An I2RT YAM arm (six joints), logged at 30 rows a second.
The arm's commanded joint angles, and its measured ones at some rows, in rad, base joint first. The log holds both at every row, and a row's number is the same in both.
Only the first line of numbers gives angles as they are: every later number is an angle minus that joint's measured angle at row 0.
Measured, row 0:
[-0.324 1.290 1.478 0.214 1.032 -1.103]
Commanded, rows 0 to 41:
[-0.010 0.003 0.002 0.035 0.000 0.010]
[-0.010 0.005 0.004 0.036 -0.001 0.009]
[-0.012 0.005 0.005 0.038 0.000 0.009]
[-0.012 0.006 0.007 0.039 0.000 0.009]
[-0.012 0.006 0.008 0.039 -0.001 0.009]
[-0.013 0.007 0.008 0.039 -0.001 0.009]
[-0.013 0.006 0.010 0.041 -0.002 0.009]
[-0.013 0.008 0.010 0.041 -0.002 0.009]
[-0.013 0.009 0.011 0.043 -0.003 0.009]
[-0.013 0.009 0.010 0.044 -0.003 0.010]
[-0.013 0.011 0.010 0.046 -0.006 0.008]
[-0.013 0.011 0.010 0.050 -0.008 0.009]
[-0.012 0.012 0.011 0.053 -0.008 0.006]
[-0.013 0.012 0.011 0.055 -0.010 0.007]
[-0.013 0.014 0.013 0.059 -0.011 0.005]
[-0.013 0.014 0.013 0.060 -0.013 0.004]
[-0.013 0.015 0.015 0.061 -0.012 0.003]
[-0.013 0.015 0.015 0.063 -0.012 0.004]
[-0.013 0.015 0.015 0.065 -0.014 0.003]
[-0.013 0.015 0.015 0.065 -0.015 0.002]
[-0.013 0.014 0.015 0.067 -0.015 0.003]
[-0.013 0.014 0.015 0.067 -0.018 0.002]
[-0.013 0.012 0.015 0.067 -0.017 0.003]
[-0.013 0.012 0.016 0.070 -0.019 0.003]
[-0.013 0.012 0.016 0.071 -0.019 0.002]
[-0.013 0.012 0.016 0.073 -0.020 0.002]
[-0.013 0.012 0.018 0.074 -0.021 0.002]
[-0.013 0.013 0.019 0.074 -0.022 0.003]
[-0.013 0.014 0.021 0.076 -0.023 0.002]
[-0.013 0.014 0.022 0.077 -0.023 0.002]
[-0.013 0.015 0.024 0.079 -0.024 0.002]
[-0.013 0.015 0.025 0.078 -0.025 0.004]
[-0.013 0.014 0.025 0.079 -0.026 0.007]
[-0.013 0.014 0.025 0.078 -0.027 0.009]
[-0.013 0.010 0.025 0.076 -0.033 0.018]
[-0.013 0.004 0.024 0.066 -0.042 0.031]
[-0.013 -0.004 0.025 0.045 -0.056 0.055]
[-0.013 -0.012 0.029 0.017 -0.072 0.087]
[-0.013 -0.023 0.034 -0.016 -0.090 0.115]
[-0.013 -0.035 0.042 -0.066 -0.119 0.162]
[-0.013 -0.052 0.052 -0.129 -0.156 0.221]
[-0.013 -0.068 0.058 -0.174 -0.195 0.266]
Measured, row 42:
[-0.009 -0.007 0.013 -0.051 -0.107 0.109]
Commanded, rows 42 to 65:
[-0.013 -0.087 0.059 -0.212 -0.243 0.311]
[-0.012 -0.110 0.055 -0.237 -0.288 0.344]
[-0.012 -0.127 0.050 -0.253 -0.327 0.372]
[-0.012 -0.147 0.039 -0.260 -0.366 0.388]
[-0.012 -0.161 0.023 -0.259 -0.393 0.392]
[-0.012 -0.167 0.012 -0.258 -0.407 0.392]
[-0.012 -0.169 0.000 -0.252 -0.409 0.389]
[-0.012 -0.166 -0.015 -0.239 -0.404 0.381]
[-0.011 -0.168 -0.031 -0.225 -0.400 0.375]
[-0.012 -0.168 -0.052 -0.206 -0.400 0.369]
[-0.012 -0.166 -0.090 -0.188 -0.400 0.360]
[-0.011 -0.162 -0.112 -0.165 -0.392 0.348]
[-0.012 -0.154 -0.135 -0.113 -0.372 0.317]
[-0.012 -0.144 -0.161 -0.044 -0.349 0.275]
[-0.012 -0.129 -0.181 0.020 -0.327 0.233]
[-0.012 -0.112 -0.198 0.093 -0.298 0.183]
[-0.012 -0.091 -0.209 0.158 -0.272 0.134]
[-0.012 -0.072 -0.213 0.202 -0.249 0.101]
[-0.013 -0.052 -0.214 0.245 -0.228 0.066]
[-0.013 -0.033 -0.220 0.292 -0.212 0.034]
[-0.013 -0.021 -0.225 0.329 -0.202 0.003]
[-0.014 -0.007 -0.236 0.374 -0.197 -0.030]
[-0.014 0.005 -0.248 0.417 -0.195 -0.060]
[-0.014 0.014 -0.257 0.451 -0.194 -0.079]
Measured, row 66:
[-0.009 0.025 -0.247 0.225 -0.252 0.045]
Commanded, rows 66 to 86:
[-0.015 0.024 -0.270 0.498 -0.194 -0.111]
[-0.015 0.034 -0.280 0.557 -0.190 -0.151]
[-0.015 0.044 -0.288 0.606 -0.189 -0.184]
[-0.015 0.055 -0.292 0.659 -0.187 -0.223]
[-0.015 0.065 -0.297 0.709 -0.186 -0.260]
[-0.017 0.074 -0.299 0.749 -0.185 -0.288]
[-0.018 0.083 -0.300 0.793 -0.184 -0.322]
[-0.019 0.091 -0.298 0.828 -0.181 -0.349]
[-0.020 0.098 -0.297 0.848 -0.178 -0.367]
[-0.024 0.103 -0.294 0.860 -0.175 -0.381]
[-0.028 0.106 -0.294 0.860 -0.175 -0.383]
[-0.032 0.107 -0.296 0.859 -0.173 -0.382]
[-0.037 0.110 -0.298 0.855 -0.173 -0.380]
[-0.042 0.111 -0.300 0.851 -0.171 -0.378]
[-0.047 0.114 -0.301 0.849 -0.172 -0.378]
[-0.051 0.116 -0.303 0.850 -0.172 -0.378]
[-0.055 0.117 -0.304 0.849 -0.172 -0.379]
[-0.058 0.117 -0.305 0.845 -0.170 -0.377]
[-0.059 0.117 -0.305 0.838 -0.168 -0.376]
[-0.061 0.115 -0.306 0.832 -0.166 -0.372]
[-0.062 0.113 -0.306 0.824 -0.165 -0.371]
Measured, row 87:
[-0.055 0.111 -0.296 0.791 -0.190 -0.361]
